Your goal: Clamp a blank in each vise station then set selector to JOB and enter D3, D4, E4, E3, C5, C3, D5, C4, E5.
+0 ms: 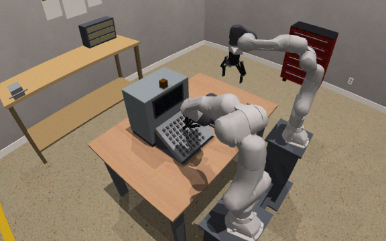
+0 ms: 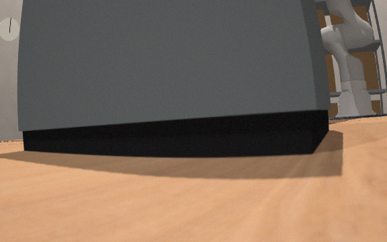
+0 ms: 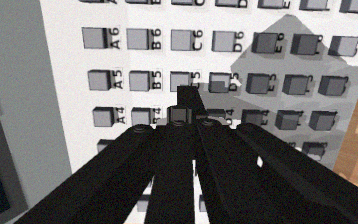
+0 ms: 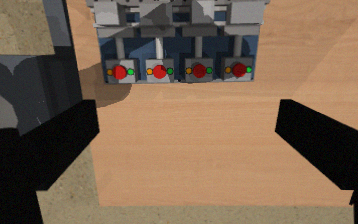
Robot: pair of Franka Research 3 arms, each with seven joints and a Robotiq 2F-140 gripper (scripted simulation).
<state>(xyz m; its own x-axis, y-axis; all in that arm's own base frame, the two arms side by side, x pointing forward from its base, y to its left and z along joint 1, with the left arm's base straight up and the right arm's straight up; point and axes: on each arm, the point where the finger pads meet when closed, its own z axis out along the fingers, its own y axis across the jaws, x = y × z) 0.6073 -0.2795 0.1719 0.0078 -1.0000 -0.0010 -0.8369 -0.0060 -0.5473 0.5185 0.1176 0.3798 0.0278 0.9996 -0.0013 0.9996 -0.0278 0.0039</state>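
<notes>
My left hand is 30 mm short of the c4 key, 30 mm above it and 20 mm to the right of it. Round my left hand: d5 key (50 mm below, 10 mm to the right); c5 key (30 mm below, 30 mm ahead, 10 mm to the right); d4 key (50 mm below, 20 mm to the left).
</notes>
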